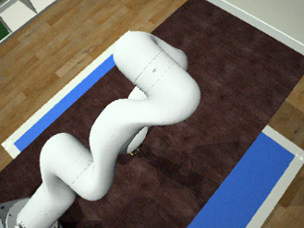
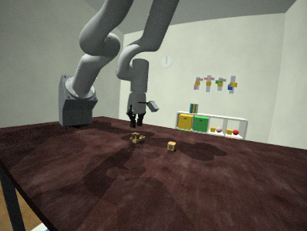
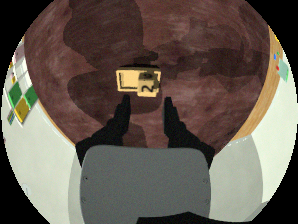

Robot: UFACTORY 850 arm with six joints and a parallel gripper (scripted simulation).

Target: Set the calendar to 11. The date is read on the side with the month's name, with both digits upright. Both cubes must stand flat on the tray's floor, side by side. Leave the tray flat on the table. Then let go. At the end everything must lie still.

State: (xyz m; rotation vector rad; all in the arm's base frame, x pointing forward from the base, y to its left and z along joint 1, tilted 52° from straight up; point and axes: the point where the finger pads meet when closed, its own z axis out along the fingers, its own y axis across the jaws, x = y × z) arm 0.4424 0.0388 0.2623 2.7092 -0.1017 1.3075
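Right now the wooden tray is 2 cm to the left of my hand and 9 cm below it. The rest, counted from my hand: cube 19 cm ahead, 8 cm below.
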